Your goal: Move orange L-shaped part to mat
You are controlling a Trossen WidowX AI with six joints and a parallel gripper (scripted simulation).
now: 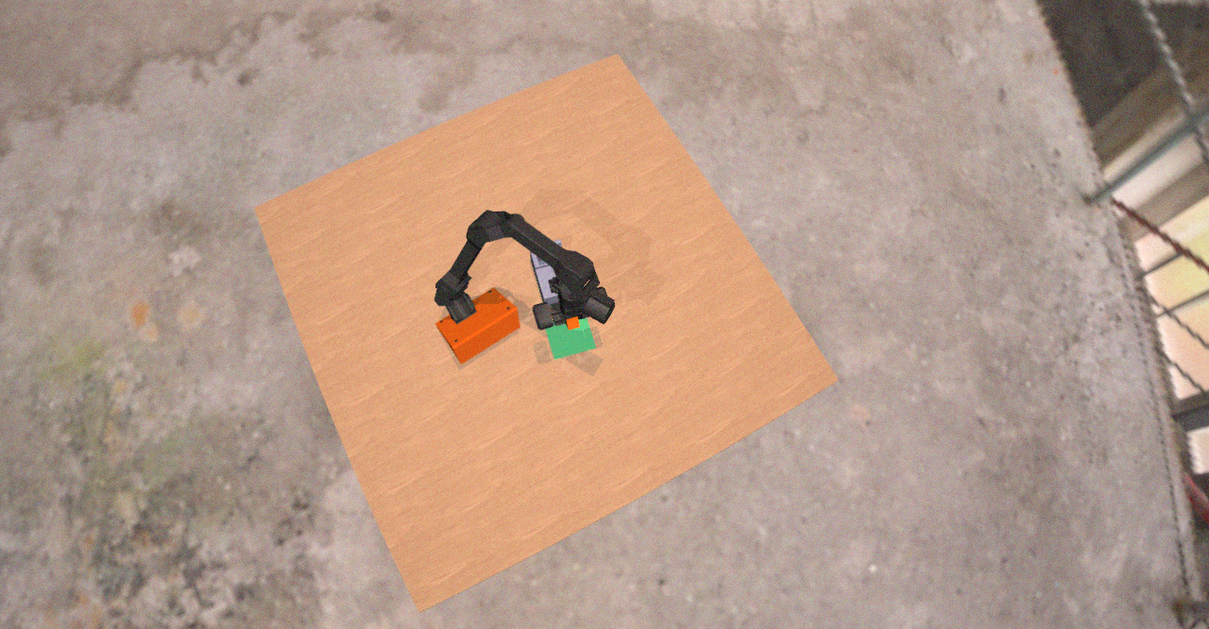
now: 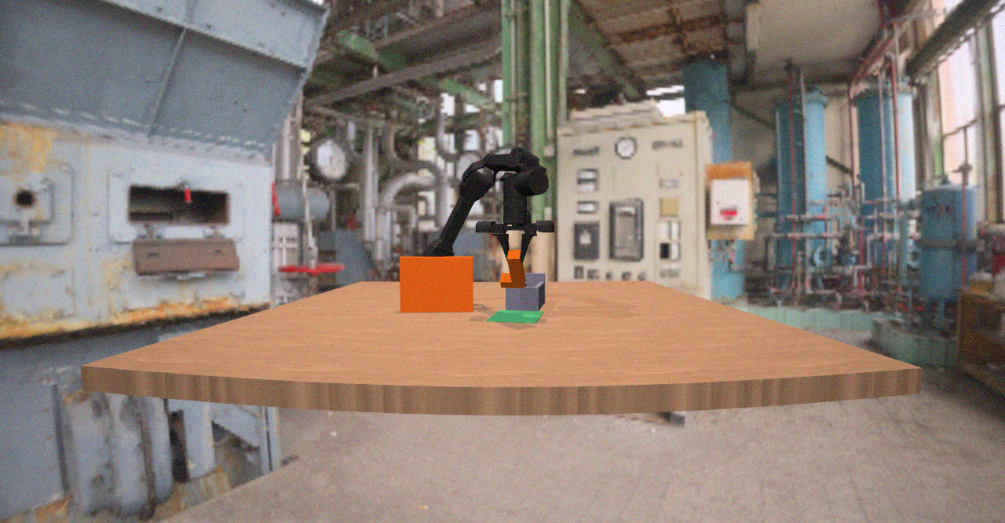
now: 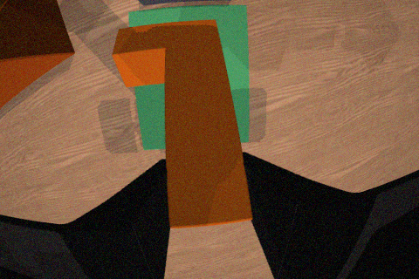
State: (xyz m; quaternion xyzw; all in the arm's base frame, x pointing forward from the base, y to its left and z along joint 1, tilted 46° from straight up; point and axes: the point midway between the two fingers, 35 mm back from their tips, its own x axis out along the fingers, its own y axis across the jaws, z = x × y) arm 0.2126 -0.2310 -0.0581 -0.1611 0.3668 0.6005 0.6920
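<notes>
The green mat is 1 cm ahead of my gripper tip, 2 cm to the left of it and 15 cm below it. Also, from my gripper tip: orange L-shaped part 3 cm to the left, 3 cm below; then grey tray 6 cm ahead, 17 cm to the left, 15 cm below.
</notes>
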